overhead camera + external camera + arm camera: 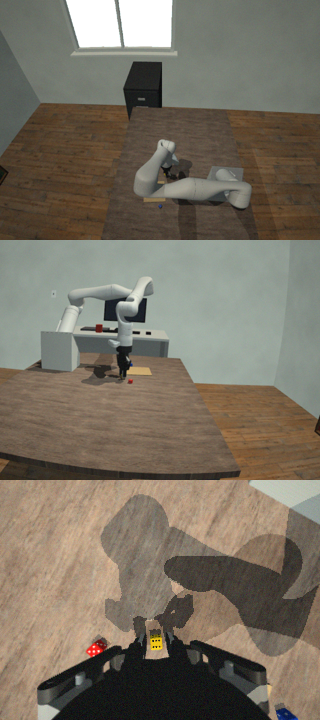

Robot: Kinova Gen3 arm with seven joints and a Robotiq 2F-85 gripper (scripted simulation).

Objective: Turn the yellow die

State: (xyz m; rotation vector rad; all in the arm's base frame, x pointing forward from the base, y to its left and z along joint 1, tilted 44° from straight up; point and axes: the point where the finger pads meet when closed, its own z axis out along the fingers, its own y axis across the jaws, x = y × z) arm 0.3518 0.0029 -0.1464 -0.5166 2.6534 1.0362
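Right now my hand is 2 cm above the yellow die. Round my hand: red die (4 cm ahead, 7 cm to the right, 2 cm below); blue die (4 cm ahead, 22 cm to the left, 2 cm below); tan mat (8 cm ahead, 12 cm to the left, 2 cm below).
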